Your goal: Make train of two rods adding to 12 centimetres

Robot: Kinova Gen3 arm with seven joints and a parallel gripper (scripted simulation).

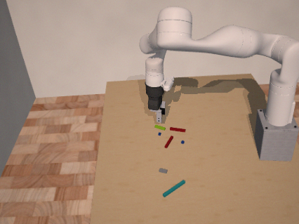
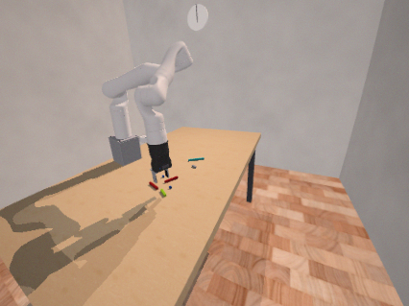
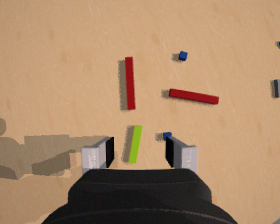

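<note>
My hand is 80 mm above the lime rod, 10 mm to the left of it and 10 mm short of it. From my hand the other things lie so: turquoise rod 330 mm to the left, 80 mm below, 70 mm behind; grey rod 250 mm to the left, 80 mm below, 20 mm behind; blue rod 80 mm below, 40 mm to the left.
</note>
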